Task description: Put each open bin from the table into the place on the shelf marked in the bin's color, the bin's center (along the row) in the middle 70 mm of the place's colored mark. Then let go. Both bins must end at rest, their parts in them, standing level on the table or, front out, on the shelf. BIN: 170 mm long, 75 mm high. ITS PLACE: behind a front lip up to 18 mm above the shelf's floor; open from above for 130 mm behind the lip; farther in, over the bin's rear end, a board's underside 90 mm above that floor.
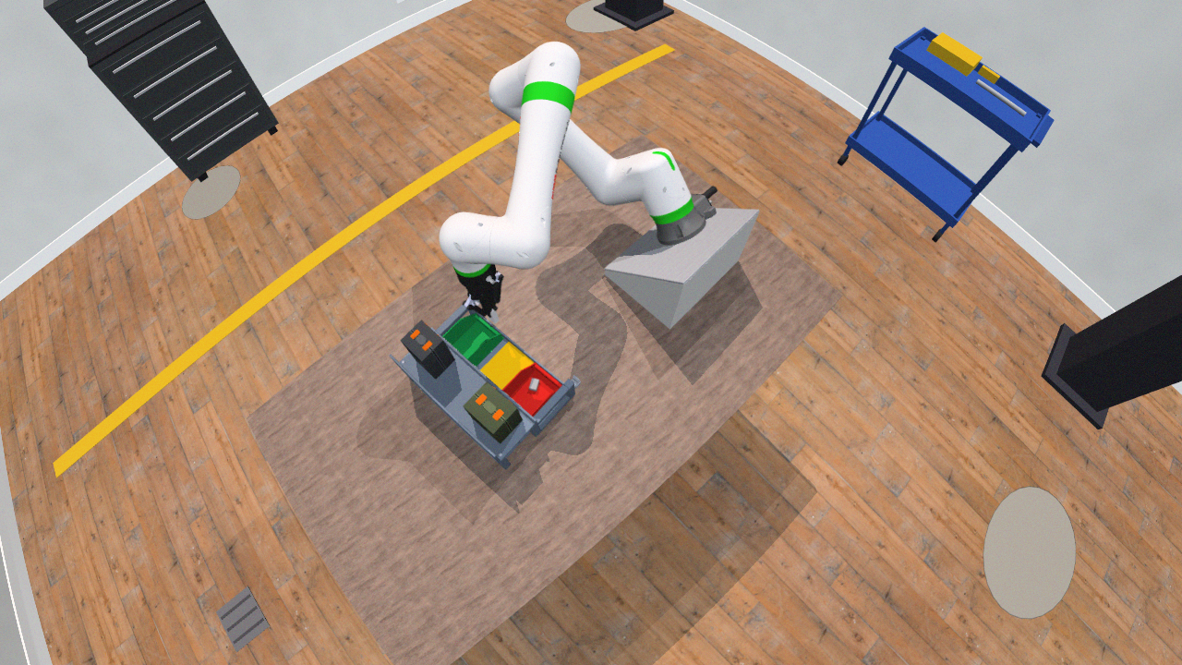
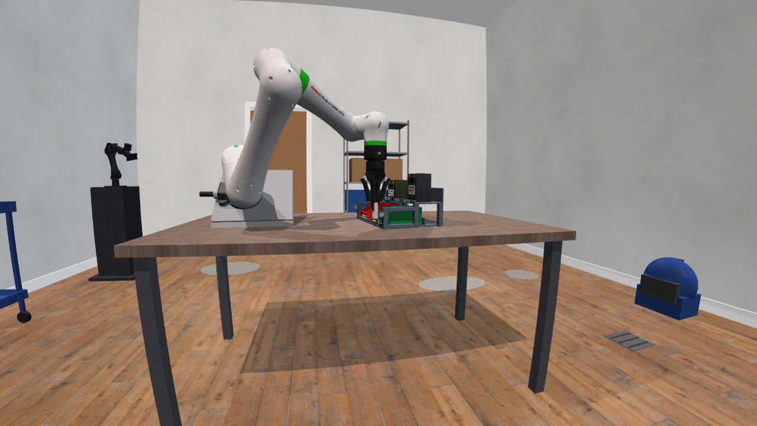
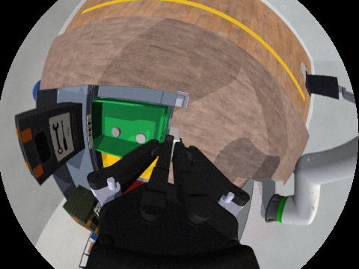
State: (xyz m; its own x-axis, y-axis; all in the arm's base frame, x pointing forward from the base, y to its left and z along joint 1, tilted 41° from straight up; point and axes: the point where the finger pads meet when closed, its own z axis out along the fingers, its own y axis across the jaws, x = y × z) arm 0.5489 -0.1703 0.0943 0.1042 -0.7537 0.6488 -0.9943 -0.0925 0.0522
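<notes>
Right now the green bin is 110 mm ahead of my hand, 30 mm below it and 10 mm to the left of it. The rest, counted from my hand: red bin 240 mm to the left, 80 mm ahead, 30 mm below.
</notes>
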